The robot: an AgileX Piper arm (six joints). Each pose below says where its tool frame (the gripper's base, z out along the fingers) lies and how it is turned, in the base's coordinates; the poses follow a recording.
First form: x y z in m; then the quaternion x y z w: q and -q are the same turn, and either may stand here.
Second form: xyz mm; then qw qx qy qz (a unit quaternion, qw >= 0). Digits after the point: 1 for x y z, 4 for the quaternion.
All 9 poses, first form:
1: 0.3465, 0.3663, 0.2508, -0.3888, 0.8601, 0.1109, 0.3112
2: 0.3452, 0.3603, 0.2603, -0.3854, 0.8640, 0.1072, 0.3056
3: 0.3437, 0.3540, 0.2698, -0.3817, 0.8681, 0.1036, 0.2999
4: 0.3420, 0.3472, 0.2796, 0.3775, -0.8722, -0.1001, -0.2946
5: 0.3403, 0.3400, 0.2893, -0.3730, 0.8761, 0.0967, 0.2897
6: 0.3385, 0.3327, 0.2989, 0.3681, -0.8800, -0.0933, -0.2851
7: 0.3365, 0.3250, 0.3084, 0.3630, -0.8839, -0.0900, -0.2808
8: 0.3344, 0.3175, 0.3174, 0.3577, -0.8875, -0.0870, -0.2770
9: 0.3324, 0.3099, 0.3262, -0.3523, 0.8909, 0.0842, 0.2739
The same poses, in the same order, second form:
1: 346.5, 366.3, 250.8, 0.3112, -0.3888, 0.8601, 0.1109
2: 345.2, 360.3, 260.3, 0.3056, -0.3854, 0.8640, 0.1072
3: 343.7, 354.0, 269.8, 0.2999, -0.3817, 0.8681, 0.1036
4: 342.0, 347.2, 279.6, 0.2946, -0.3775, 0.8722, 0.1001
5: 340.3, 340.0, 289.3, 0.2897, -0.3730, 0.8761, 0.0967
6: 338.5, 332.7, 298.9, 0.2851, -0.3681, 0.8800, 0.0933
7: 336.5, 325.0, 308.4, 0.2808, -0.3630, 0.8839, 0.0900
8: 334.4, 317.5, 317.4, 0.2770, -0.3577, 0.8875, 0.0870
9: 332.4, 309.9, 326.2, 0.2739, -0.3523, 0.8909, 0.0842
